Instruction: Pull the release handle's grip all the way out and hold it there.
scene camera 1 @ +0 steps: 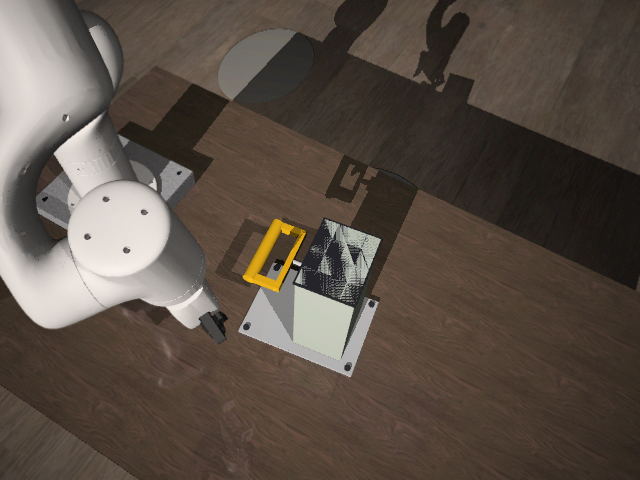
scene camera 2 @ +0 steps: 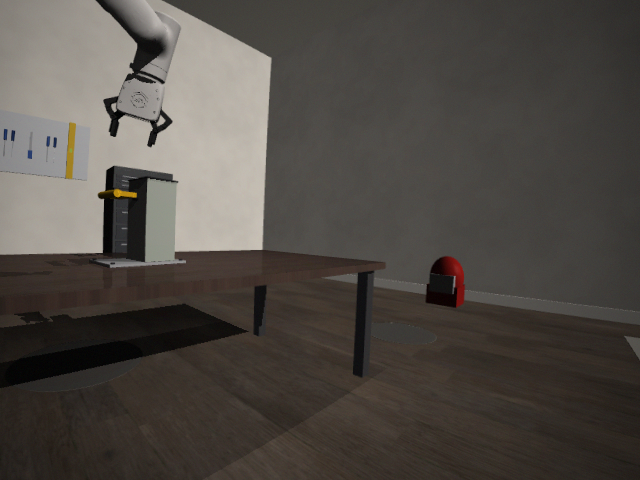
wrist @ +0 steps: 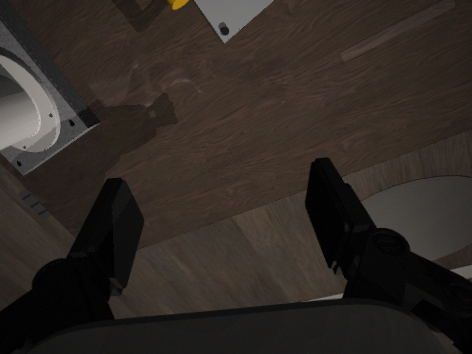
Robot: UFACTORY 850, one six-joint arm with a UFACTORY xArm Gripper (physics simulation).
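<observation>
The release handle's yellow grip [scene camera 1: 263,250] [scene camera 2: 117,193] [wrist: 177,4] is a rectangular loop sticking out sideways near the top of a pale green upright housing [scene camera 1: 323,322] [scene camera 2: 161,222]. A short stem shows between loop and housing. The housing stands on a light grey base plate [scene camera 1: 268,322] [scene camera 2: 108,263] [wrist: 232,12] with dark bolts. In the wrist view a small end of the grip shows at the top edge. My gripper [scene camera 1: 217,325] [scene camera 2: 132,139] [wrist: 221,190] is open and empty, fingers wide apart. It hangs above the height of the grip, off to one side, touching nothing.
The grey block under the arm's base [scene camera 1: 168,178] [wrist: 60,142] stands on the wooden table [scene camera 1: 465,361] [scene camera 2: 310,263], on the grip's side of the housing. A dark drawer cabinet [scene camera 2: 108,217] stands behind the housing. A red object [scene camera 2: 447,268] is far right.
</observation>
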